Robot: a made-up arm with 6 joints.
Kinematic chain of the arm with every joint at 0, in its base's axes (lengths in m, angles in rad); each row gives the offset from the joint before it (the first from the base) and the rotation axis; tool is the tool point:
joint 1: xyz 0 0 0.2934 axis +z
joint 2: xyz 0 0 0 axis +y
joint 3: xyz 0 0 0.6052 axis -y
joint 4: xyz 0 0 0 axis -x
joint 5: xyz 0.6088 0 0 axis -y
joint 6: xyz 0 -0.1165 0 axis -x
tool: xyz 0 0 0
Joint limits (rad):
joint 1: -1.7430..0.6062
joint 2: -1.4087..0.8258
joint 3: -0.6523..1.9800
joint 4: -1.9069..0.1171
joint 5: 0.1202..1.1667
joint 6: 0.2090..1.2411
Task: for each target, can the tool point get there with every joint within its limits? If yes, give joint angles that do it. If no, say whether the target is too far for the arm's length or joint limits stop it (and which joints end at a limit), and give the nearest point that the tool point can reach.
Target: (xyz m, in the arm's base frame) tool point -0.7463 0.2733 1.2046
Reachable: yes | joints -0.3901 -0.8784 1.4338 -1.3008 0.6171 1.0063
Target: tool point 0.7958 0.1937 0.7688
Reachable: yes | joints 0.3806 0.3525 0.2212 -0.1118 1.0283 0.7975
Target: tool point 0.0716 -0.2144 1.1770
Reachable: yes | joints -0.7166 -0.5160 0.1449 -0.1800 0.5671 0.9356
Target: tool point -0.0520 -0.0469 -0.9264
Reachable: no: joint limits stop it (at a limit: joint 1, joint 2, joint 3) | nearest point -0.0752 -0.3783 0.0868 | short by 1.066 m
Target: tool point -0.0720 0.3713 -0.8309
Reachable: no: joint limits stop it (at a limit: joint 1, joint 2, joint 3, joint 4) | nearest point 0.3000 0.2548 0.0873 | short by 0.998 m
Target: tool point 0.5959 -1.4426 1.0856
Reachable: no: too far | nearest point 0.3937 -0.9532 0.9044 | short by 0.560 m
